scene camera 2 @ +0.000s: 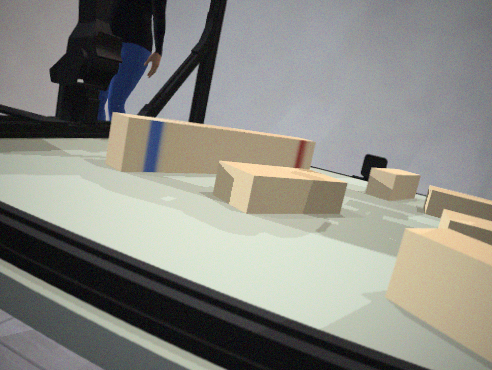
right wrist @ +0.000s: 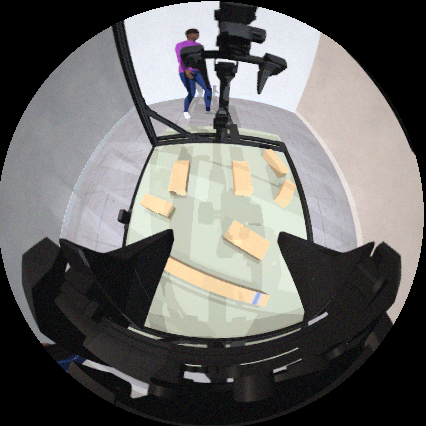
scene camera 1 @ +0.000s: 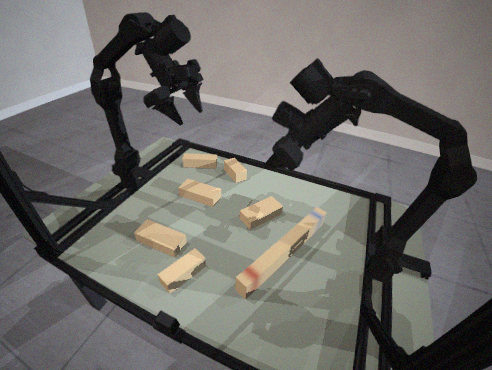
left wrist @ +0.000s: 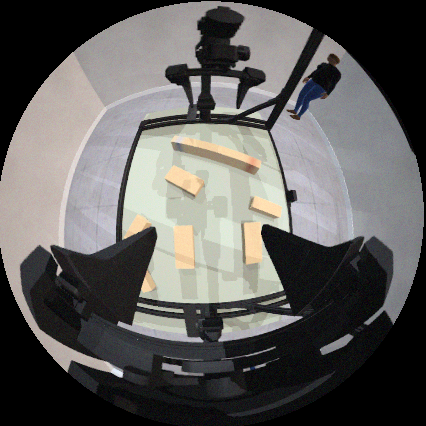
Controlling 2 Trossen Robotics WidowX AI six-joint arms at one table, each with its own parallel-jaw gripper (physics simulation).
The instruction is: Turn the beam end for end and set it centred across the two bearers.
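Places are measured from the left arm's base along level axes (x ahead, y left, z up), in millimetres.
Pixels of known places: left gripper, between the fingertips: [right wrist: 233,89] [scene camera 1: 191,118] [left wrist: 209,230]; right gripper, between the fingertips: [right wrist: 228,236] [scene camera 1: 271,157] [left wrist: 214,106]; left arm's base, origin of its link: [right wrist: 220,136] [scene camera 1: 130,182] [left wrist: 208,312]; right arm's base, origin of its link: [scene camera 2: 74,122] [scene camera 1: 379,271] [left wrist: 204,116].
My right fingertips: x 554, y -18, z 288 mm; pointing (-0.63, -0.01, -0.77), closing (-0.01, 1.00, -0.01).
Observation:
Ahead of a thing's pixels: the offset from my right fingertips to its top centre.
The long wooden beam @(dz -244, dx +86, dy -22 mm) [scene camera 1: 277,250] [scene camera 2: 225,150] [left wrist: 215,154] [right wrist: 210,283] lies flat on the table. In scene camera 1 its red-banded end is at lower left and its blue-banded end at upper right. Two similar blocks, one @(dz -269, dx -281, dy +94 mm) [scene camera 1: 199,192] [left wrist: 184,247] [right wrist: 242,178] and another @(dz -269, dx -275, dy -147 mm) [scene camera 1: 160,237] [left wrist: 252,243] [right wrist: 179,177], lie roughly parallel and apart from the beam; no mark shows which blocks are the bearers. My left gripper [scene camera 1: 191,117] [left wrist: 209,230] is open and empty, high above the table's far left side. My right gripper [left wrist: 214,106] [right wrist: 228,236] is open and empty, above the table and clear of the beam.
A block @(dz -269, dx -37, dy +98 mm) [scene camera 1: 261,212] [scene camera 2: 295,195] [left wrist: 184,180] [right wrist: 247,240] lies close beside the beam. Another block @(dz -263, dx -147, dy -214 mm) [scene camera 1: 181,270] [left wrist: 265,207] [right wrist: 157,205] lies near the front edge. Two more blocks, one @(dz -263, dx -391, dy +272 mm) [scene camera 1: 200,161] and one @(dz -260, dx -225, dy +279 mm) [scene camera 1: 235,170], lie at the far left. A black frame borders the table.

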